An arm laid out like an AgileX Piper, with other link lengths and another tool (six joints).
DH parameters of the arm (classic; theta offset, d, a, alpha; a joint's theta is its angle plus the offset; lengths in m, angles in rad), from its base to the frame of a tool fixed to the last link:
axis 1: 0 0.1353 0 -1.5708
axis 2: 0.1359 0 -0.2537 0
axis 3: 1.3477 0 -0.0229 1.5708
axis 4: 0 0.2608 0 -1.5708
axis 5: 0 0 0 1.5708
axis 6: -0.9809 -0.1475 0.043 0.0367
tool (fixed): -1.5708 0.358 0 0
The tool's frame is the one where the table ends.
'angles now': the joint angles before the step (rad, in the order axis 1, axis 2, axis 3, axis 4, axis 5, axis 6). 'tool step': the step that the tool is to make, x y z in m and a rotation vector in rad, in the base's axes. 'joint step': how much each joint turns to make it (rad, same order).
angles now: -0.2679, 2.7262, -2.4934, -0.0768, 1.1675, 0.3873
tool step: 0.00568, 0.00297, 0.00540, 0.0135, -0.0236, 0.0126
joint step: 0.0000, -0.0021, -0.0179, 0.0238, -0.0001, -0.0164
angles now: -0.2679, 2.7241, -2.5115, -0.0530, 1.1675, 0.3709
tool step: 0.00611, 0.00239, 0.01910, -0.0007, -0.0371, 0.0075
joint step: 0.0035, -0.0363, 0.0001, 0.0107, -0.0001, -0.0054
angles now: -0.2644, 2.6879, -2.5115, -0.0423, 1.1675, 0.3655
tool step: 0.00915, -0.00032, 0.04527, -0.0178, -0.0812, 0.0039
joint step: 0.0022, -0.0830, -0.0003, 0.0047, 0.0002, -0.0021
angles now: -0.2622, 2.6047, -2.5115, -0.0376, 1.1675, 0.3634
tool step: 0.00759, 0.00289, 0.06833, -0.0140, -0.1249, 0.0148
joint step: 0.0000, -0.1246, 0.0000, 0.0255, 0.0000, -0.0150
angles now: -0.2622, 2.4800, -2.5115, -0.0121, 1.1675, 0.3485
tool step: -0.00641, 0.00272, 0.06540, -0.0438, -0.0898, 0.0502
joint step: 0.0000, -0.1468, 0.0483, 0.0121, 0.0001, -0.0573
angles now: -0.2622, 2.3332, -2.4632, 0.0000, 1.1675, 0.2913
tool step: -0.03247, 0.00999, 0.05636, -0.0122, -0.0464, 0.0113
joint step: 0.0000, -0.2190, 0.1710, 0.0076, 0.0001, -0.0119
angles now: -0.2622, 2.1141, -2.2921, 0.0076, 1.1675, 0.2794
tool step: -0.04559, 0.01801, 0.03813, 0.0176, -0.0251, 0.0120
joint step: 0.0000, -0.2371, 0.2176, 0.0281, -0.0001, -0.0056
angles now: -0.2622, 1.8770, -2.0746, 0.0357, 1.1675, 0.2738
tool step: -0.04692, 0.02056, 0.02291, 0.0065, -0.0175, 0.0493
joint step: 0.0000, -0.2232, 0.2106, 0.0434, 0.0000, -0.0481
